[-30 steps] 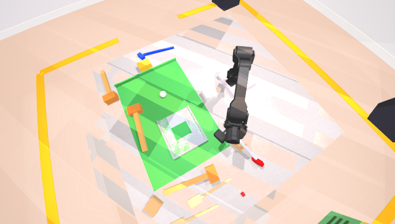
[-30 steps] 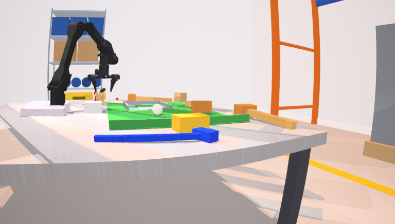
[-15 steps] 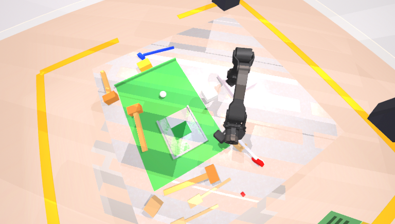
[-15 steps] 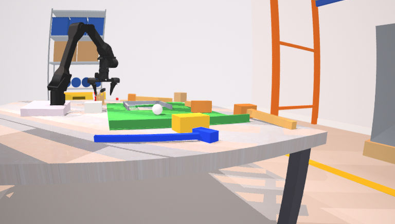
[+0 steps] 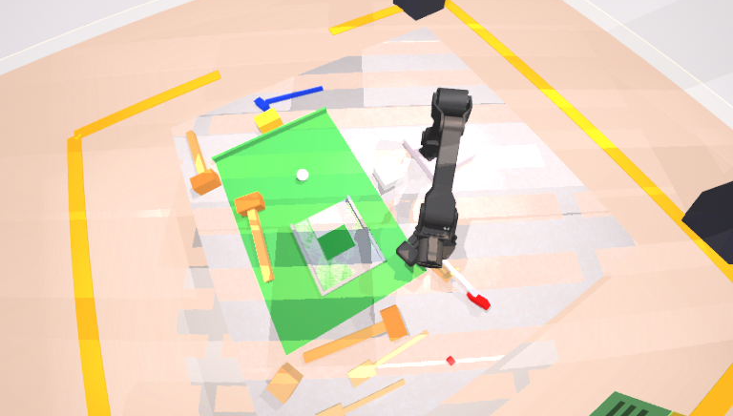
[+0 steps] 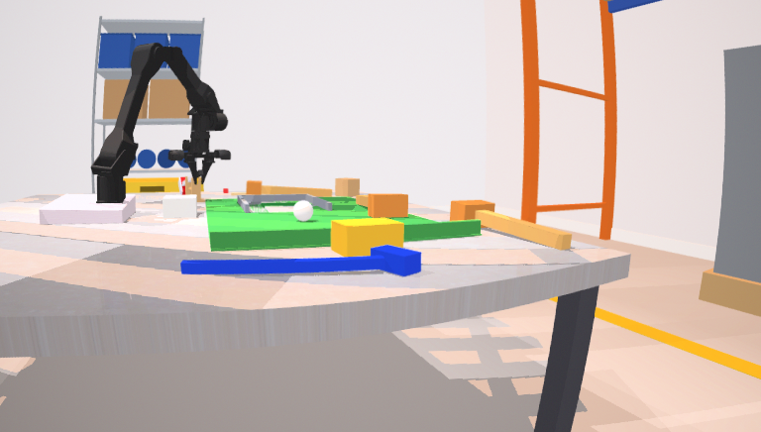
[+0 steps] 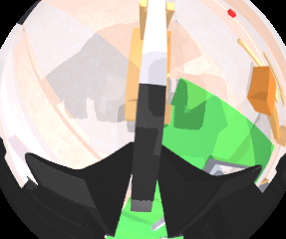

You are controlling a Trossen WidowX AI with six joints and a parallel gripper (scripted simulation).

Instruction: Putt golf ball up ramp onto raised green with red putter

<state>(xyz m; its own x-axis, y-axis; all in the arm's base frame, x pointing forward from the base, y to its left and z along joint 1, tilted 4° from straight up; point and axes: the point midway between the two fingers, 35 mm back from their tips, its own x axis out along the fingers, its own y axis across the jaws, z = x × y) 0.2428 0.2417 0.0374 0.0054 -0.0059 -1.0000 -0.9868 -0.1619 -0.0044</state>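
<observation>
Right now my gripper tip is 1 cm past the wooden stand, 8 cm to the right of it and 2 cm above it. Also, from my gripper tip: white block (7 cm behind, 26 cm to the right, 3 cm below); red putter (2 cm behind, 12 cm to the left); small red cube (13 cm ahead, 30 cm to the left, 5 cm below).
</observation>
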